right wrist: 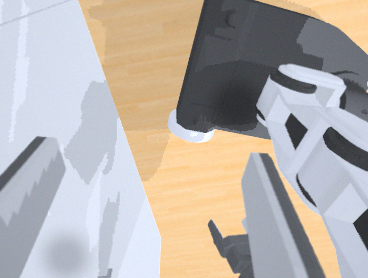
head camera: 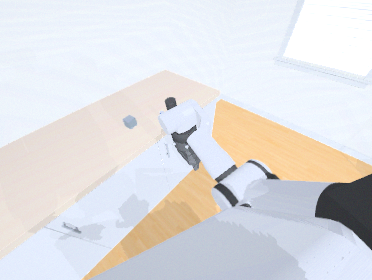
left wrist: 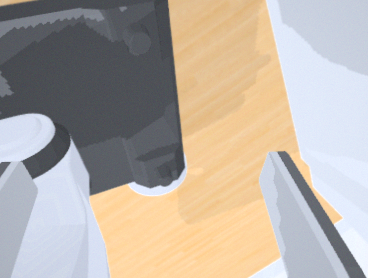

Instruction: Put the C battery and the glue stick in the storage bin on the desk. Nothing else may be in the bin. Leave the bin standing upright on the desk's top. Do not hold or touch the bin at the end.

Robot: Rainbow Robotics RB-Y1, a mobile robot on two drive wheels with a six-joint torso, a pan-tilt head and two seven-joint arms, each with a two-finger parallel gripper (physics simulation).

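Frame: origin at the robot's base, x ahead, y left, z up, level; millimetres.
Where they show: left gripper, between the fingertips: (right wrist: 227, 220) (left wrist: 150, 170); right gripper, between the fingertips: (right wrist: 154, 160) (head camera: 190, 162).
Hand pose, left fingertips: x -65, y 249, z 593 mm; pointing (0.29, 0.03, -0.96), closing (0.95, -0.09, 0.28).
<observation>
After its pixels a point has its place.
The desk (head camera: 75, 130) {x 687, y 300, z 910 mm} shows its pale wooden top and white front in the head view. The storage bin, the C battery and the glue stick cannot be made out in any view; my right arm covers part of the desk's far end. My right gripper (head camera: 195, 166) {x 187, y -195, z 938 mm} (right wrist: 154, 160) {x 187, y -195, z 938 mm} is open and empty, pointing down beside the desk's white front, with floor beneath. My left gripper (left wrist: 150, 170) {x -65, y 249, z 593 mm} is open and empty above the floor, its fingers wide apart.
A small blue-grey block (head camera: 130, 121) {x 554, y -11, z 958 mm} lies on the desk top. The white front has a grey handle (head camera: 71, 228). My dark wheeled base (left wrist: 75, 80) {x -125, y 104, z 169 mm} (right wrist: 225, 80) {x -50, y 17, z 191 mm} stands on the wooden floor (head camera: 280, 145) {x 470, y -1607, z 1 mm} (left wrist: 215, 90) {x 257, y -114, z 0 mm} (right wrist: 135, 50) {x 278, y 46, z 0 mm}. A window (head camera: 330, 40) {x 741, y -1938, z 1078 mm} is at upper right.
</observation>
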